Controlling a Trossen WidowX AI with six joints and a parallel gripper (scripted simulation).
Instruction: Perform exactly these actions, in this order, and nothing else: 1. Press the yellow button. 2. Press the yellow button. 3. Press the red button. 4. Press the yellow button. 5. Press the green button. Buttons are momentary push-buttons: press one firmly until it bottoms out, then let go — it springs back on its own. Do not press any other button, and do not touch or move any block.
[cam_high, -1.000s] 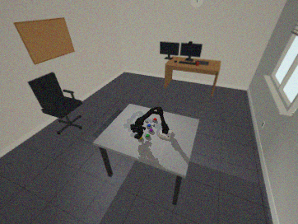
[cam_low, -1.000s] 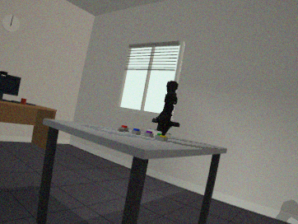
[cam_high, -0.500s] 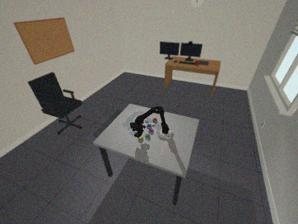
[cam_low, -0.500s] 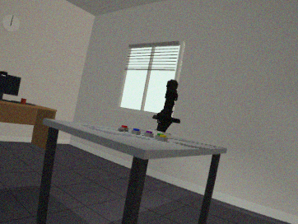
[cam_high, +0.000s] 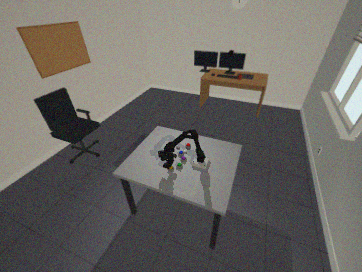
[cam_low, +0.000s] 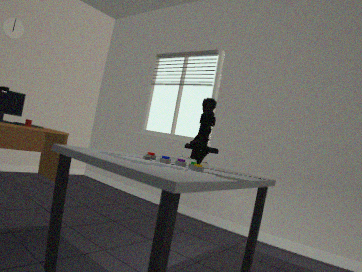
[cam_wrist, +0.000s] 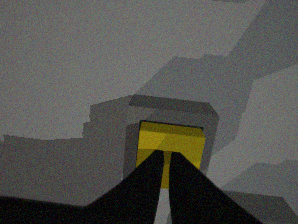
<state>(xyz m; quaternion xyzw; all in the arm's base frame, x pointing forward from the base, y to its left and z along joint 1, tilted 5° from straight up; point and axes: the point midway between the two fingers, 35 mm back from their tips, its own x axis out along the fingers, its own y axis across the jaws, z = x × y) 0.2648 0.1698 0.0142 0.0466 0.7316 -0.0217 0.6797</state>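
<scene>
The yellow button lies 10 mm below my gripper tip. The rest, counted from my gripper tip: purple button (160 mm to the right, 80 mm behind, 10 mm below); then green button (70 mm behind, 60 mm to the right, 10 mm below); then blue button (240 mm to the right, 30 mm behind, 10 mm below).
</scene>
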